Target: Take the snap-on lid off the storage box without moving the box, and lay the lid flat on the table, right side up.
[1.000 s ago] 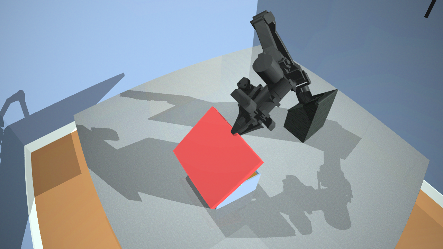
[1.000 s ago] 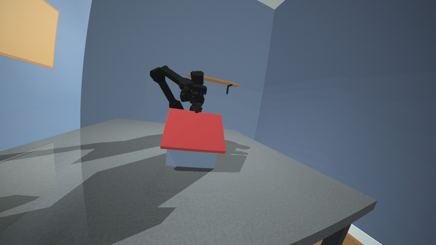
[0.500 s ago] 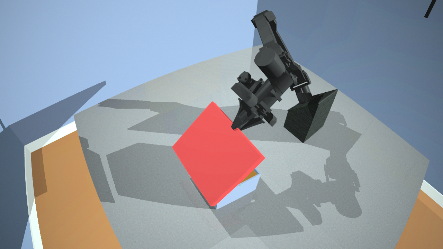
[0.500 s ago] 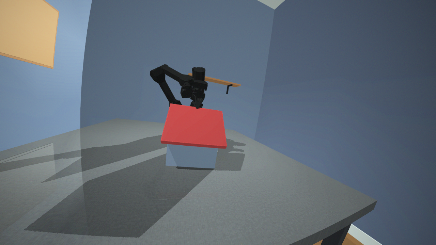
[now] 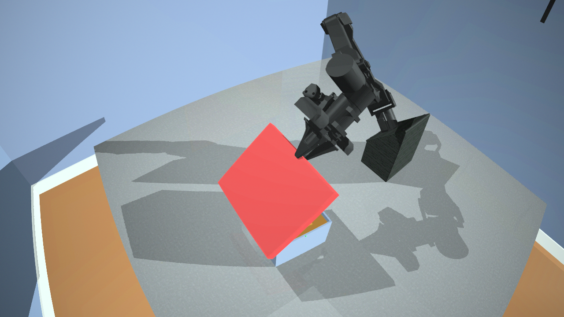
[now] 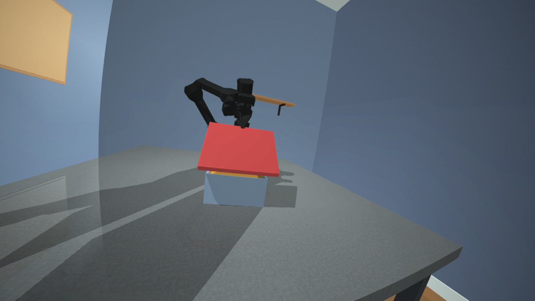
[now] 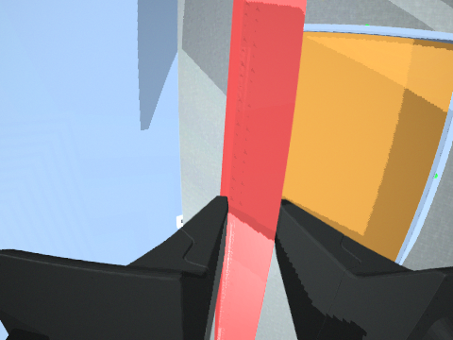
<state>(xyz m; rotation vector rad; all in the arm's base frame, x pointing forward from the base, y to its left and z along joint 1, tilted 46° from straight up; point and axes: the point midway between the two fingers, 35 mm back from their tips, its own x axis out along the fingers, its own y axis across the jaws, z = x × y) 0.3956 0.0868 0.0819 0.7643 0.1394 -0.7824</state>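
My gripper tip is now 7 cm short of the red lid, 5 cm above it and 1 cm to the left of it. From my gripper tip the other things lie so: pale blue storage box 19 cm below, 3 cm ahead.
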